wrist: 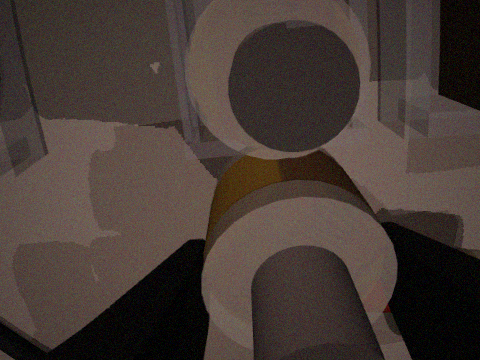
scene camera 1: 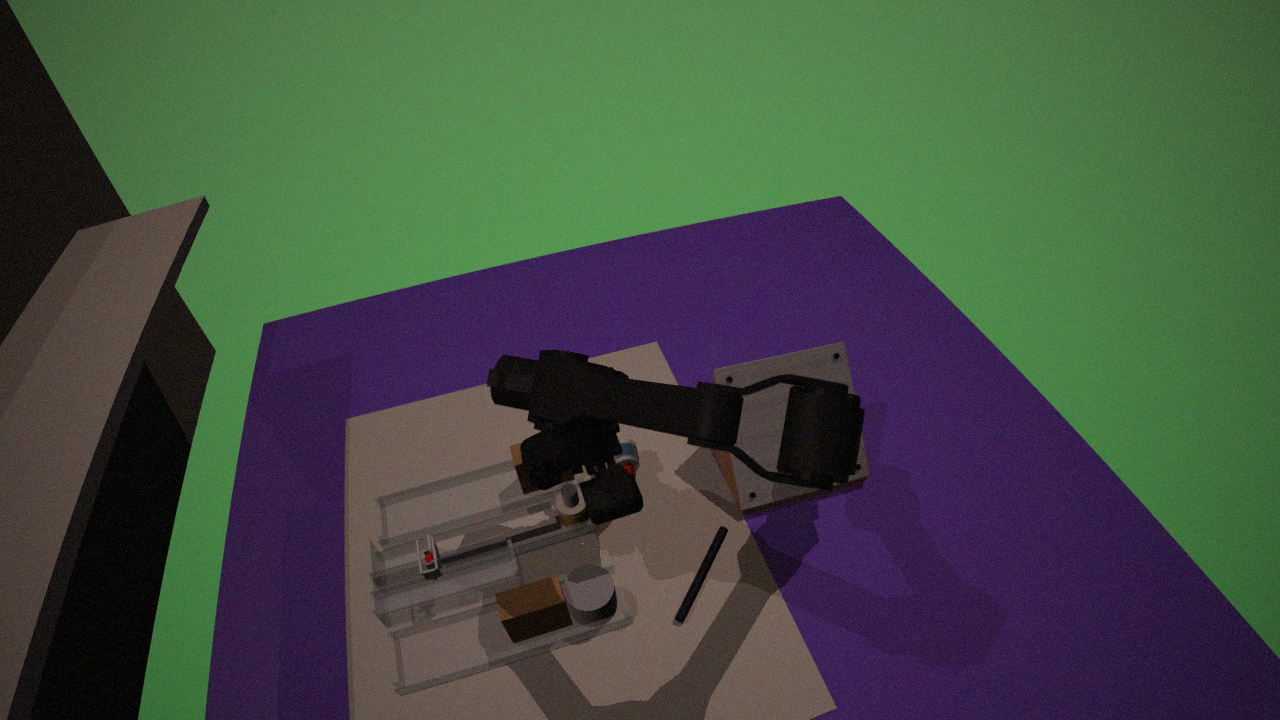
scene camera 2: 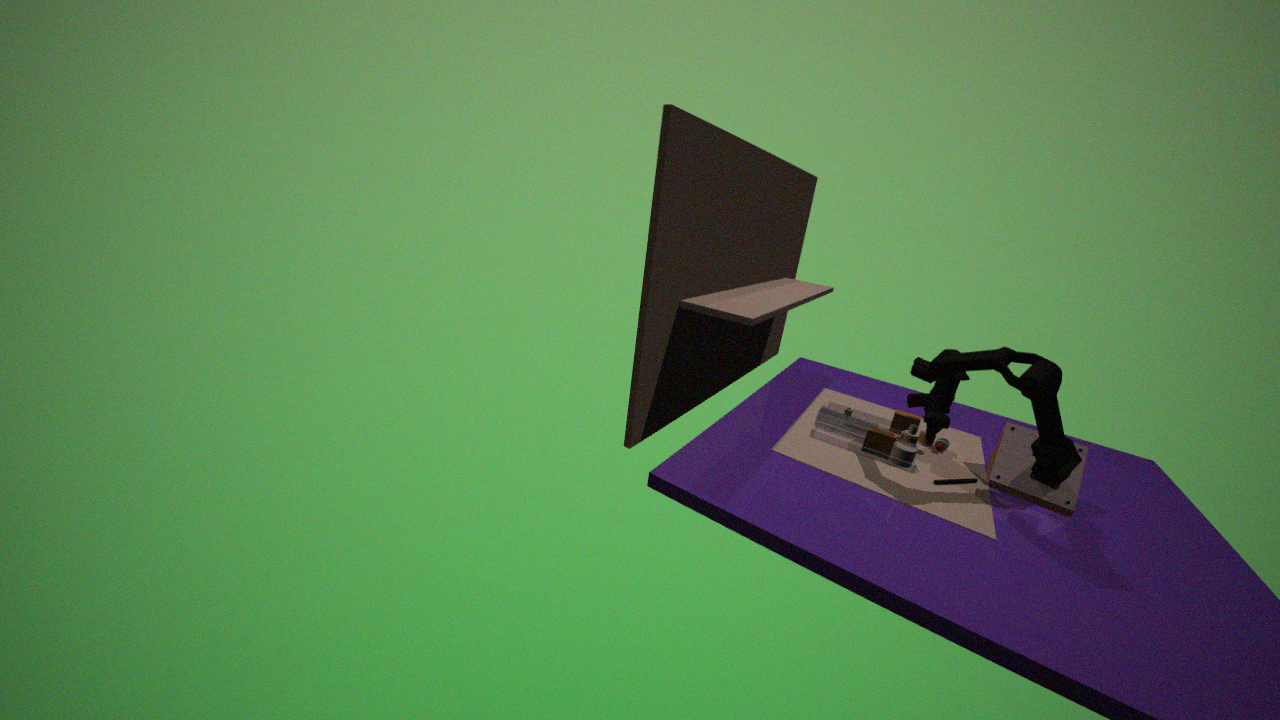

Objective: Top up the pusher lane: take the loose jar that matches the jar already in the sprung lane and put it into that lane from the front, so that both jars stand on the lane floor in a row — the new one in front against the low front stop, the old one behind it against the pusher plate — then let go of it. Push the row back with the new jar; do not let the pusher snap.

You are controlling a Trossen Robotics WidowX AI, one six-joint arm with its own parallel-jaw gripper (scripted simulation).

Labels:
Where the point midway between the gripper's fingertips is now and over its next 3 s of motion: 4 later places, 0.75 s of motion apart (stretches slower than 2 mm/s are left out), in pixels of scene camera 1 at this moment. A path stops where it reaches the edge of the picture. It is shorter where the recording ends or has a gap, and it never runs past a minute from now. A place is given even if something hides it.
My gripper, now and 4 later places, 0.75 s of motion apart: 601, 489; 595, 491; 588, 493; 581, 495; 574, 496

